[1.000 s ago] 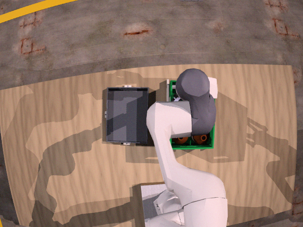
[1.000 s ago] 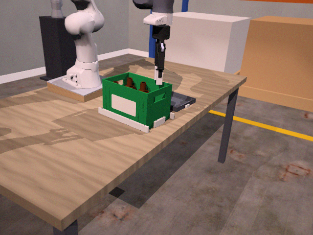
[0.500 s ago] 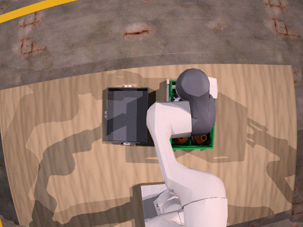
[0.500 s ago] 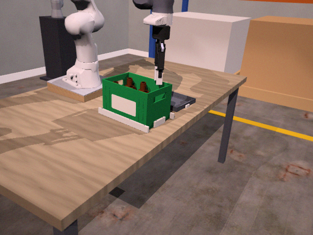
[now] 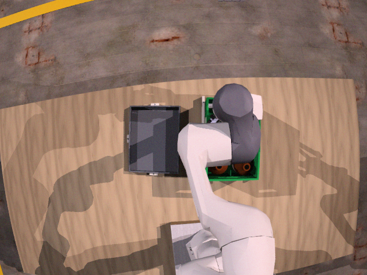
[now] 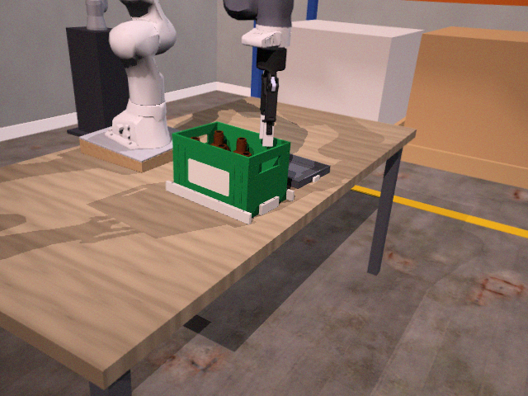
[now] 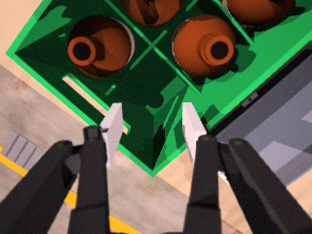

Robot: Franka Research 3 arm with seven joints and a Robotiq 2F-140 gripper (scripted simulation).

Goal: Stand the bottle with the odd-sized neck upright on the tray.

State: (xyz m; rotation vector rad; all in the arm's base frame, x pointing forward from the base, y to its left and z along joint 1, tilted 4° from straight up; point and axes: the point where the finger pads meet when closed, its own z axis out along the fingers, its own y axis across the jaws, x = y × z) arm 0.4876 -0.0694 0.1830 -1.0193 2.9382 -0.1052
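Right now my hand is 12 cm above the brown bottle, 9 cm to the left of it and 1 cm past it. The rest, counted from my hand: dark grey tray 25 cm to the left, 19 cm below, 6 cm behind; green crate 12 cm below, 9 cm behind, 3 cm to the right.
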